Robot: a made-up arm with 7 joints.
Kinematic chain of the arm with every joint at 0, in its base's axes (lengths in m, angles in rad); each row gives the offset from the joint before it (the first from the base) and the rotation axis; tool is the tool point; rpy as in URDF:
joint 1: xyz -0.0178 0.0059 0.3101 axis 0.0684 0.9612 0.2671
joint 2: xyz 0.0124 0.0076 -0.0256 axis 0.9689 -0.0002 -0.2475
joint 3: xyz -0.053 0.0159 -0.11 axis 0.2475 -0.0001 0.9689
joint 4: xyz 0.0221 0.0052 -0.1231 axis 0.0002 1 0
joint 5: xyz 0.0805 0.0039 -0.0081 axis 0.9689 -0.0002 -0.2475
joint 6: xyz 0.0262 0.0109 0.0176 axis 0.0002 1 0
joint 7: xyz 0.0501 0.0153 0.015 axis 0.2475 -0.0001 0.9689
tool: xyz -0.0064 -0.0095 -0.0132 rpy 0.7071 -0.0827 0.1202
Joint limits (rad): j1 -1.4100..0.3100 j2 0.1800..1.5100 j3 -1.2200..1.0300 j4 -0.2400..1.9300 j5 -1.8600..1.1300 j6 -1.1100..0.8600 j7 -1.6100..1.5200
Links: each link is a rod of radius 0.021 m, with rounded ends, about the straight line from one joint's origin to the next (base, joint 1, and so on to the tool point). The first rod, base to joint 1, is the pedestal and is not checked.
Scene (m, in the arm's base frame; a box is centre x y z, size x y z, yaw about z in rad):
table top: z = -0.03
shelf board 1: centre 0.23 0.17 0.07 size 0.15 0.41 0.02 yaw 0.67
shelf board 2: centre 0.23 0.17 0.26 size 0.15 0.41 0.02 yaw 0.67
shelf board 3: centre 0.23 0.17 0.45 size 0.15 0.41 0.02 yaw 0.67
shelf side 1: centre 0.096 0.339 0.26 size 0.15 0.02 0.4 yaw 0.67
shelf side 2: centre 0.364 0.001 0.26 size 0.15 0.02 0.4 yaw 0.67
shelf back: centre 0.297 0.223 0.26 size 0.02 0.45 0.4 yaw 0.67
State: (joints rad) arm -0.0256 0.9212 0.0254 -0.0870 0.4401 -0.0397 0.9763
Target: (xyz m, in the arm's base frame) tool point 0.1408 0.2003 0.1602
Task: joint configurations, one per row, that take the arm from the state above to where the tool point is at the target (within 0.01 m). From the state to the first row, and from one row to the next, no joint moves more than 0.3 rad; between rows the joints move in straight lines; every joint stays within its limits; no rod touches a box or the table.
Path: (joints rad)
1: 0.0580 0.9479 0.0981 0.0678 0.4236 0.0144 0.9778

